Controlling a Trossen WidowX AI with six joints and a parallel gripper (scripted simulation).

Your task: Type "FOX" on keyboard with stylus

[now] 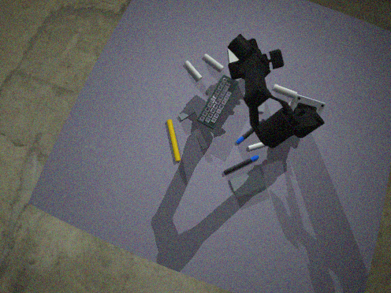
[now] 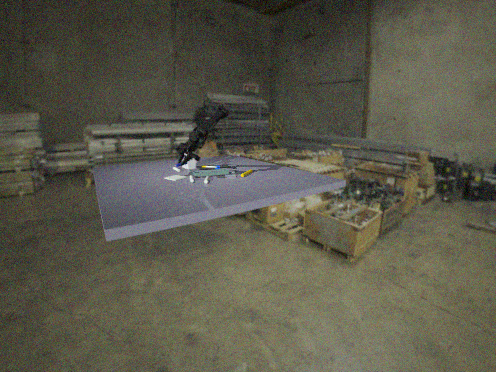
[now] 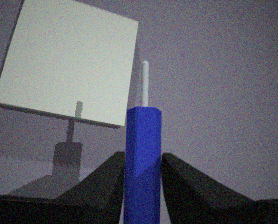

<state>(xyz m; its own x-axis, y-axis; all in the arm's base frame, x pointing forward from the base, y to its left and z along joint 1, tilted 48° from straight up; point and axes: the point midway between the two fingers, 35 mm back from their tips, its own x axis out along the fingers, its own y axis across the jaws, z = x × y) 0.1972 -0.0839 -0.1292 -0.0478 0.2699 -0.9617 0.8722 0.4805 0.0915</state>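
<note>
Now: the stylus tip 40 mm to the right of my gripper tip and 20 mm ahead of it. From my gripper tip the other things lie so: grey block (130 mm to the left, 60 mm below, 60 mm behind); then blue stylus (10 mm to the right, 10 mm ahead); then white pad (60 mm below, 60 mm ahead, 50 mm to the right).
</note>
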